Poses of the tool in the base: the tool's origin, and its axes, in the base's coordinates. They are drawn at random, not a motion.
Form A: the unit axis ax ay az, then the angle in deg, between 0 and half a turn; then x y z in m.
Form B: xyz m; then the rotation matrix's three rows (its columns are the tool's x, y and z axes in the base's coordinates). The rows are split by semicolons. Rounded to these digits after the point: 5 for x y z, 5 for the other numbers.
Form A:
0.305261, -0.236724, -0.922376, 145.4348, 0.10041, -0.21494, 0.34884
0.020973, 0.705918, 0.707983, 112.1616, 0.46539, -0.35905, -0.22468
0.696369, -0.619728, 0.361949, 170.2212, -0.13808, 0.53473, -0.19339
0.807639, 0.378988, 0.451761, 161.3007, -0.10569, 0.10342, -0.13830
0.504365, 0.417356, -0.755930, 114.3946, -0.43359, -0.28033, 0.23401
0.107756, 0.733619, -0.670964, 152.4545, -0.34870, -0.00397, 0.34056
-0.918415, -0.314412, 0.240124, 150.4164, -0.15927, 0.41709, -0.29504
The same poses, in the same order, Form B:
0.10041, -0.21494, 0.34884; -0.65356, 0.39153, -0.64773; -0.65507, -0.72130, 0.22497; -0.37913, 0.57134, 0.72790
0.46539, -0.35905, -0.22468; -0.37661, -0.63529, 0.67422; 0.67607, 0.30908, 0.66888; -0.63332, 0.70773, 0.31310
-0.13808, 0.53473, -0.19339; -0.02266, -0.91832, 0.39518; -0.79537, -0.22293, -0.56364; 0.60570, -0.32709, -0.72536
-0.10569, 0.10342, -0.13830; 0.32292, 0.45118, 0.83196; 0.74085, -0.66753, 0.07446; 0.58896, 0.59232, -0.54981
-0.43359, -0.28033, 0.23401; -0.05357, 0.98588, -0.15864; -0.39100, -0.16689, -0.90513; -0.91883, 0.01354, 0.39442
-0.34870, -0.00397, 0.34056; -0.86474, 0.45943, 0.20286; -0.16115, 0.12874, -0.97850; -0.47567, -0.87883, -0.03729
-0.15927, 0.41709, -0.29504; 0.70738, 0.42133, -0.56754; 0.65842, -0.68481, 0.31226; -0.25709, -0.59457, -0.76183

